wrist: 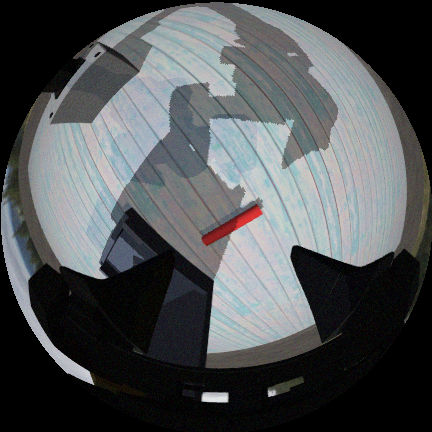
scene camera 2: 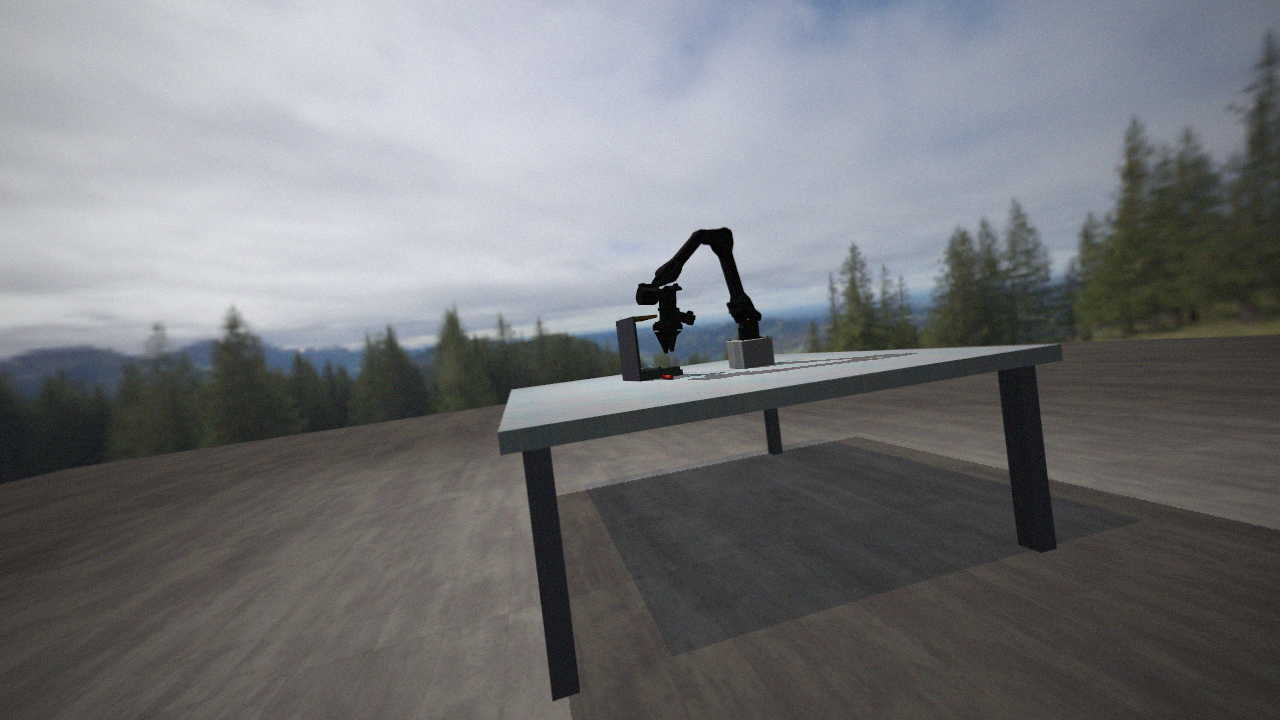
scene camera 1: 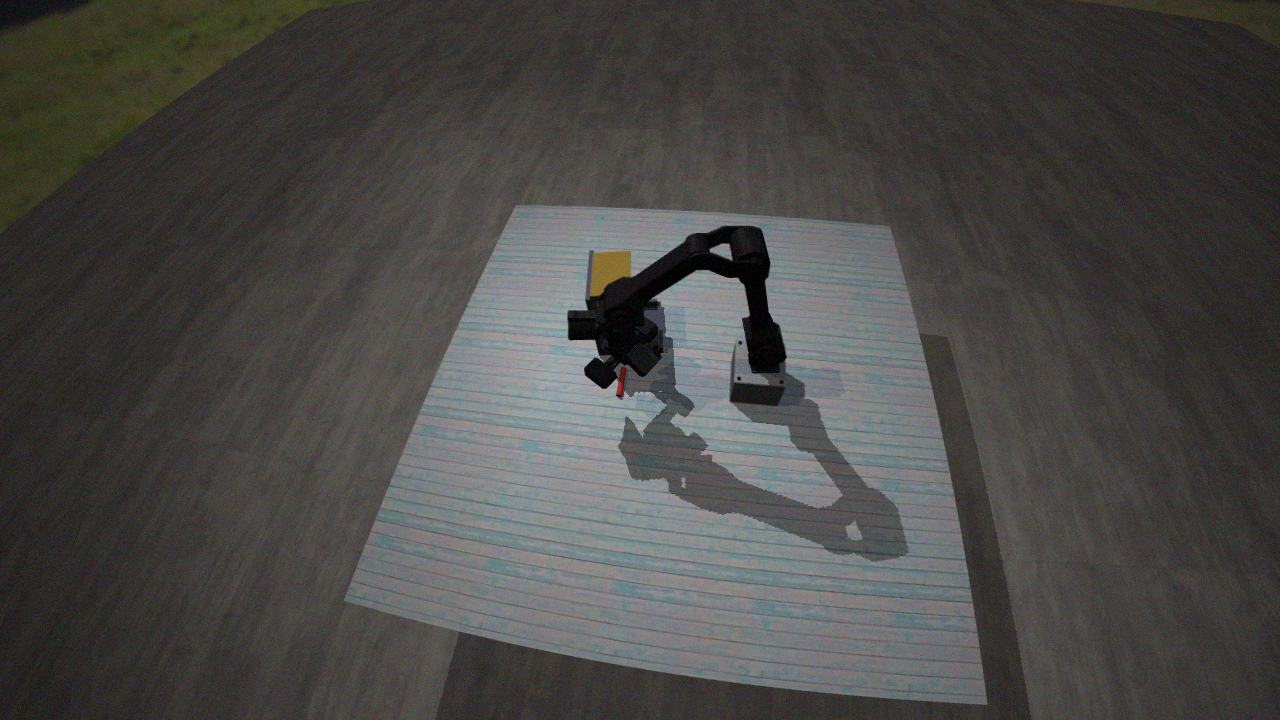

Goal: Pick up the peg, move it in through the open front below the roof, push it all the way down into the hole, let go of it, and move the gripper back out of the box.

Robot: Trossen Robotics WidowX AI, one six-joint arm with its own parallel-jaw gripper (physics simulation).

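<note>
The red peg lies on its side on the table, outside the box and close beside its base. My gripper is open and empty, pointing down above the table near the peg and touching neither it nor the table. The box has a yellow roof, a tall dark wall and a low dark base. The arm covers most of the base in the scene camera 1 view. A finger covers part of it in the wrist view, and the hole cannot be made out.
The arm's grey base block stands on the striped table, to the right of the box in both scene views. The roof overhangs the box base close to the gripper. The arm's shadow falls across the peg and table.
</note>
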